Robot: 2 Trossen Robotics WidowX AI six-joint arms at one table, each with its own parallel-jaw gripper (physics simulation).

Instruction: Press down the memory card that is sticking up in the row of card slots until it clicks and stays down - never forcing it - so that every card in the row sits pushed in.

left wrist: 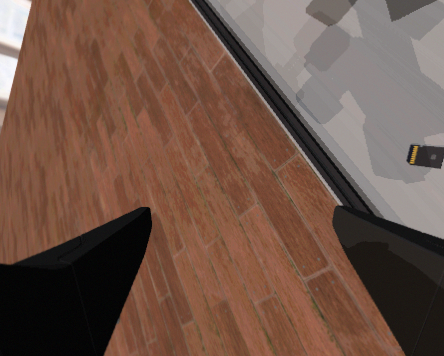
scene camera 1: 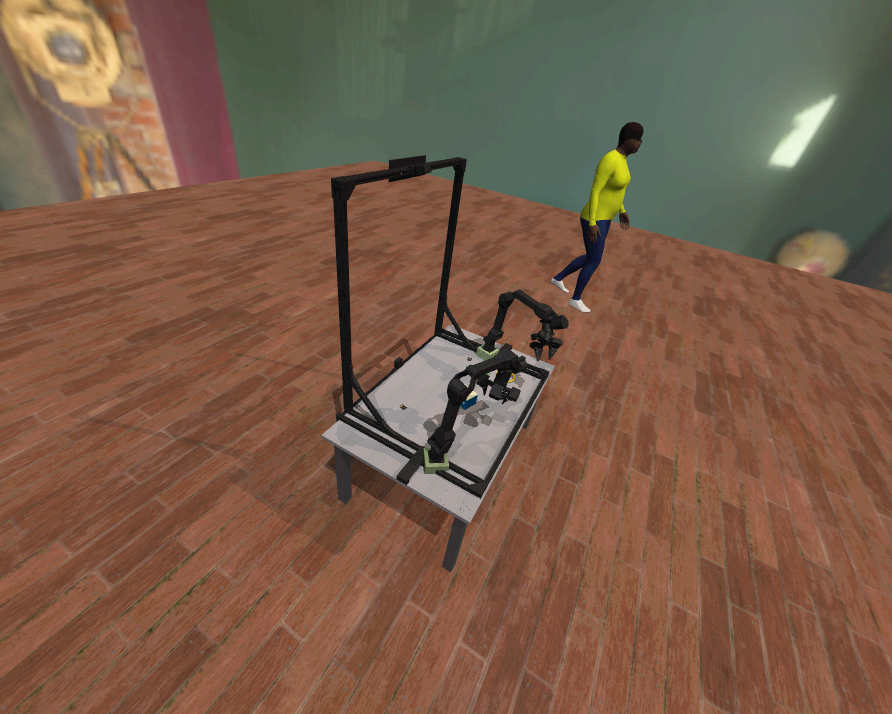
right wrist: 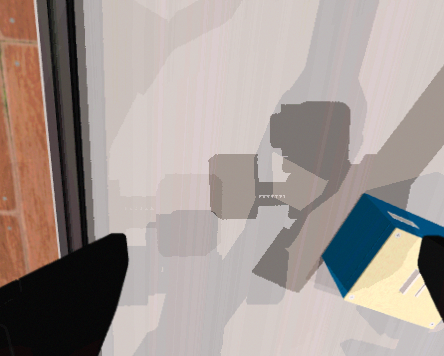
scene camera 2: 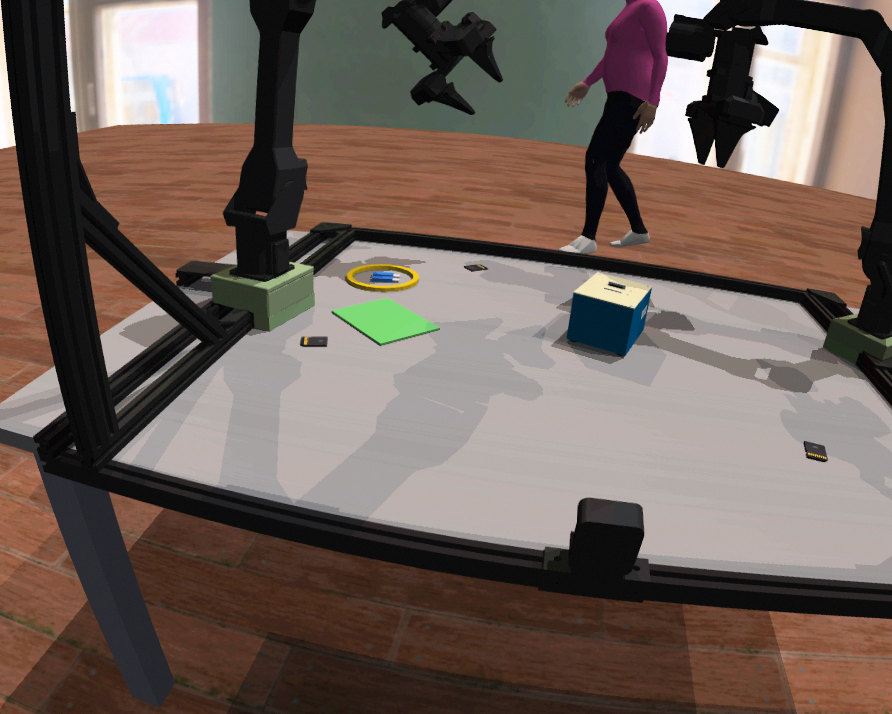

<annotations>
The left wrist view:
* my left gripper
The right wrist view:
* my right gripper
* card slot row
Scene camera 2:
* my left gripper
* my right gripper
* green square pad: on the table
</annotations>
